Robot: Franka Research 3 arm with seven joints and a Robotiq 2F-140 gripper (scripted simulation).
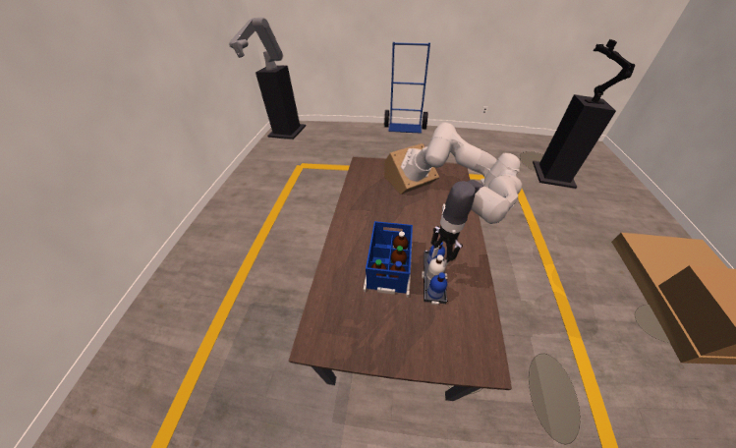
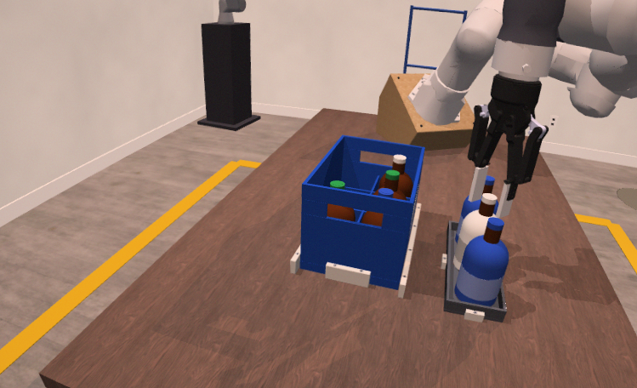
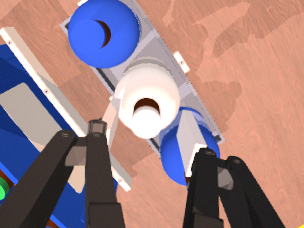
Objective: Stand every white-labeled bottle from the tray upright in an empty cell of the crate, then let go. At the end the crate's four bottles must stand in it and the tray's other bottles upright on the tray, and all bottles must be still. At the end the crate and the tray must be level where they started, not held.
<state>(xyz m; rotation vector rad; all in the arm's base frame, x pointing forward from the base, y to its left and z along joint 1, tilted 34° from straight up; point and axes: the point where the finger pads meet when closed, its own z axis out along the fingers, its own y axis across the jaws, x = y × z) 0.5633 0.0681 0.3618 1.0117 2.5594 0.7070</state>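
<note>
Now: hand 9 cm above the white-labeled bottle. From my hand the other things lie so: blue-labeled bottle: 9 cm below, 9 cm ahead, 1 cm to the left; blue crate: 23 cm to the right, 9 cm below, 1 cm behind.
</note>
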